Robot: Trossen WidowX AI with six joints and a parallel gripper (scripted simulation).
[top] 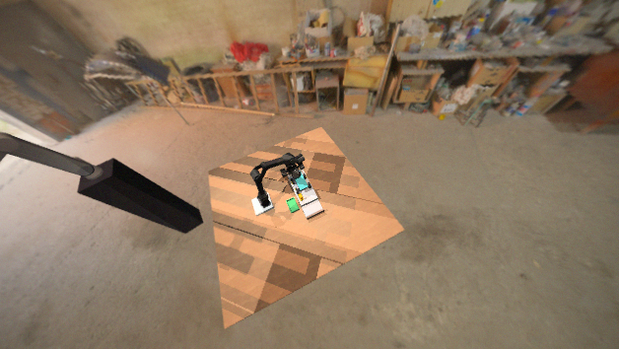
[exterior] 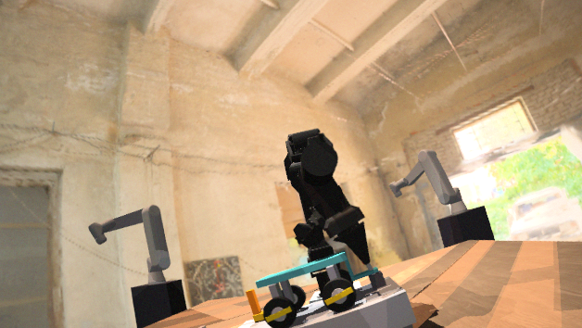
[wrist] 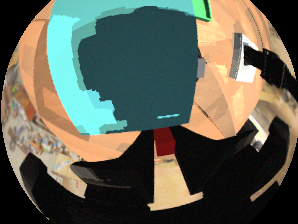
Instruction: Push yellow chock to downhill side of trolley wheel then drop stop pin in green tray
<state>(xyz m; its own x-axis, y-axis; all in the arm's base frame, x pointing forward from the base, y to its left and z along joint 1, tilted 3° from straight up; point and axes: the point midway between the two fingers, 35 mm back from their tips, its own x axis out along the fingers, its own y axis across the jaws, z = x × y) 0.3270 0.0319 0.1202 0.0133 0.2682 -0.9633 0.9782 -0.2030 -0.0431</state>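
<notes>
My gripper tip is 110 mm to the left of the trolley and 20 mm above it. Round my gripper tip: grey ramp (110 mm to the right, 90 mm below); red-headed stop pin (right at my gripper tip); green tray (150 mm behind, 180 mm to the right, 140 mm below).
</notes>
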